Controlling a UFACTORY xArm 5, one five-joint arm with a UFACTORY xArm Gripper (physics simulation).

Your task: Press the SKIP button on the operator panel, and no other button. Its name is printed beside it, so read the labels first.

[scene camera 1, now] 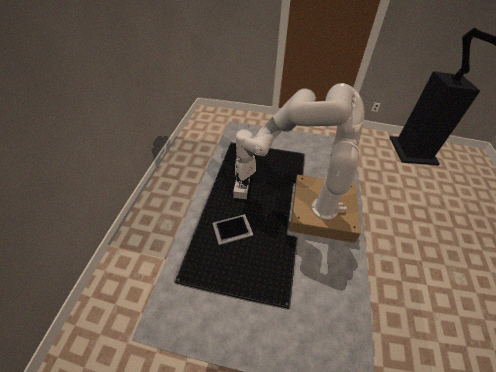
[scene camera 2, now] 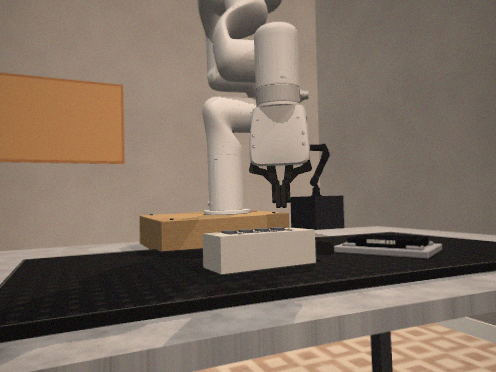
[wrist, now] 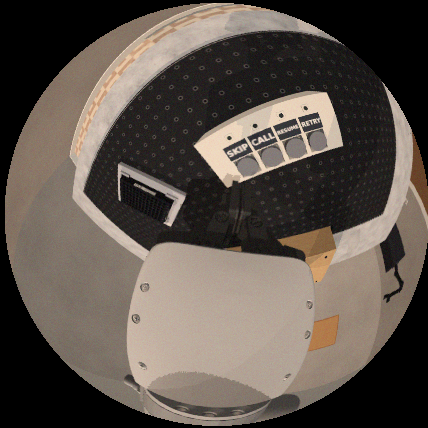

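Seen in the pictures: gripper, between the fingertips: [scene camera 1: 245, 184] [scene camera 2: 281, 207] [wrist: 238, 192]; arm's base, origin of its link: [scene camera 1: 324, 208] [scene camera 2: 227, 213].
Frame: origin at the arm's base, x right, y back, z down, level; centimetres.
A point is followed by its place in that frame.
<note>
The operator panel [scene camera 1: 240, 195] {z 4.1, x 8.3, y -41.1 cm} [scene camera 2: 267, 252] {z 4.4, x 17.5, y -44.1 cm} [wrist: 325, 107] {z 1.5, x 23.9, y -42.0 cm} is a cream box on the black mat. In the wrist view its labels read SKIP, CALL, RESUME and RETRY, each beside a round grey button. The SKIP button [wrist: 247, 165] {z 1.2, x 12.1, y -39.4 cm} is at the left end of the row, next to the CALL button [wrist: 272, 157] {z 1.2, x 15.0, y -39.0 cm}. My gripper [scene camera 2: 281, 204] {z -2.1, x 10.6, y -38.8 cm} [wrist: 238, 192] {z -2.1, x 10.6, y -38.8 cm} is shut and empty, pointing down. In scene camera 2 its tips are a little above the panel's top. In the wrist view the tips show by the panel's edge, just below and left of the SKIP button.
A grey-framed tray [scene camera 1: 217, 235] {z 5.6, x -15.0, y -49.6 cm} [scene camera 2: 390, 251] {z 6.0, x -5.9, y -47.5 cm} [wrist: 175, 212] {z 5.6, x -7.4, y -36.0 cm} with a black inside lies on the black mat [scene camera 1: 250, 280] {z 6.9, x -34.3, y -33.2 cm} [scene camera 2: 125, 290] {z 6.8, x 38.6, y -45.0 cm} [wrist: 165, 100] {z 6.8, x 7.9, y -52.8 cm}, beside the panel. The arm stands on a wooden base block [scene camera 1: 320, 229] {z 1.9, x -10.4, y -2.8 cm} [scene camera 2: 150, 232] {z 3.9, x 20.6, y 1.8 cm}. A dark pedestal [scene camera 1: 440, 115] [scene camera 2: 317, 212] stands beyond the table.
</note>
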